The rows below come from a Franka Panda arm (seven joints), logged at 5 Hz.
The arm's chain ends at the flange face. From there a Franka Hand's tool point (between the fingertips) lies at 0.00 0.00 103.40 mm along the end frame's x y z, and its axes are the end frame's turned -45 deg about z.
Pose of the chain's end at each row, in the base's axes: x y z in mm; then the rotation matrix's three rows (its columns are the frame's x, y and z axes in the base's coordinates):
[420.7 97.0 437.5], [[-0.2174 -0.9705 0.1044], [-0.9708 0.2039 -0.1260], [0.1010 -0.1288 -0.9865]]
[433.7 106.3 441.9], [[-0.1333 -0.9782 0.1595], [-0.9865 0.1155 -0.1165], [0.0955 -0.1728 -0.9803]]
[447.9 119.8 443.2], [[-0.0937 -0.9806 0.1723], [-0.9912 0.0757 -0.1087], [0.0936 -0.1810 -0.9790]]
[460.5 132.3 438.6], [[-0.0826 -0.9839 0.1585], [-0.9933 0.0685 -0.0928], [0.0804 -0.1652 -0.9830]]
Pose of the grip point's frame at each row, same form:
[431.5 84.0 335.5], [[0.5325 -0.8400 0.1044], [-0.8306 -0.5423 -0.1260], [0.1625 -0.0197 -0.9865]]
[450.2 94.3 340.5], [[0.5974 -0.7859 0.1595], [-0.7792 -0.6159 -0.1165], [0.1897 -0.0547 -0.9803]]
[465.7 108.6 342.0], [[0.6271 -0.7596 0.1723], [-0.7544 -0.6474 -0.1087], [0.1942 -0.0618 -0.9790]]
[476.9 122.7 337.0], [[0.6373 -0.7541 0.1585], [-0.7508 -0.6539 -0.0928], [0.1737 -0.0600 -0.9830]]

